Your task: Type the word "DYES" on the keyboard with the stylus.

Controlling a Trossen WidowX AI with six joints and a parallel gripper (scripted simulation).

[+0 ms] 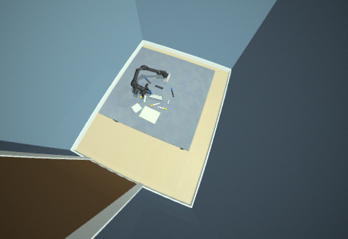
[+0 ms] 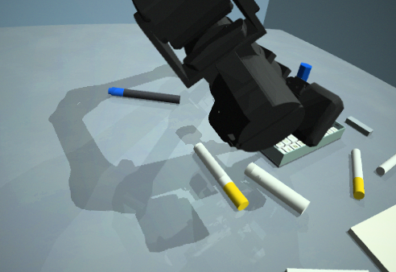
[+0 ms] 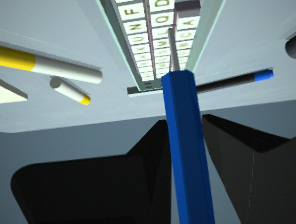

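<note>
The blue stylus lies 10 mm below my gripper tip. Round my gripper tip: white cylinder 80 mm ahead, 60 mm to the right, 80 mm below; stylus tip 50 mm below; keyboard 10 mm behind, 70 mm to the left, 70 mm below.
</note>
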